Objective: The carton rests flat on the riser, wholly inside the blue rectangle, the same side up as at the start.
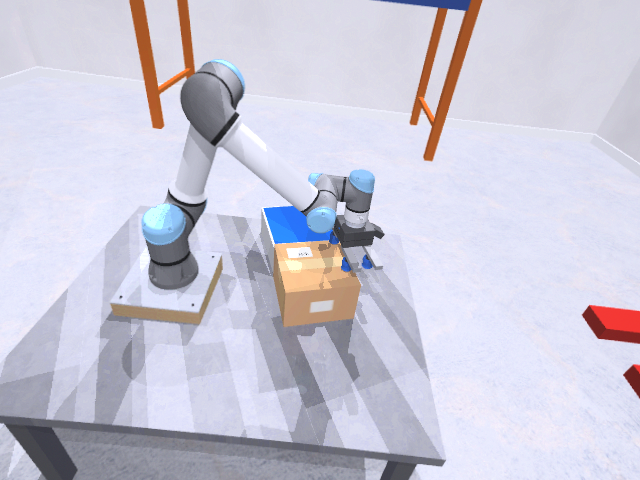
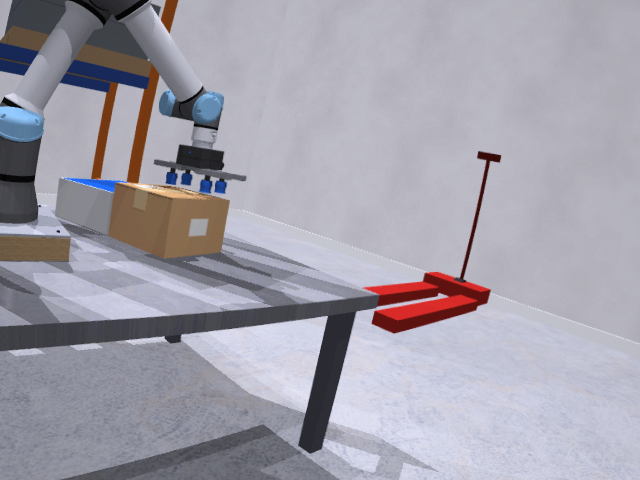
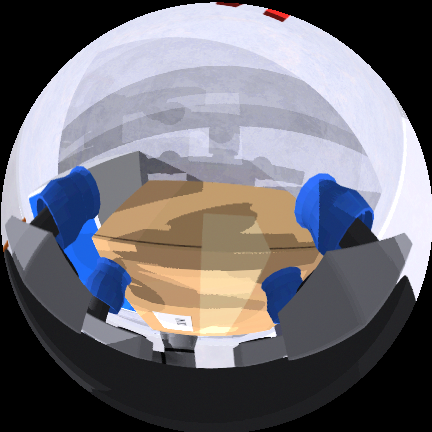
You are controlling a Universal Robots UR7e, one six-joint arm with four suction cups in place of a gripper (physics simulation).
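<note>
The brown carton stands flat and upright on the table, right beside the riser, with its taped top up. The riser is a pale block with the blue rectangle on its top; the arm and cups hide parts of it. The carton is outside the rectangle. My gripper holds nothing; its blue cups hang slightly above carton-top height, over and partly past the carton's side away from the robot base. Whether any cup touches cannot be told exactly.
The grey table carries the arm's base plate. A red forked frame with a thin handle stands beyond the table. An orange-posted rack stands behind.
</note>
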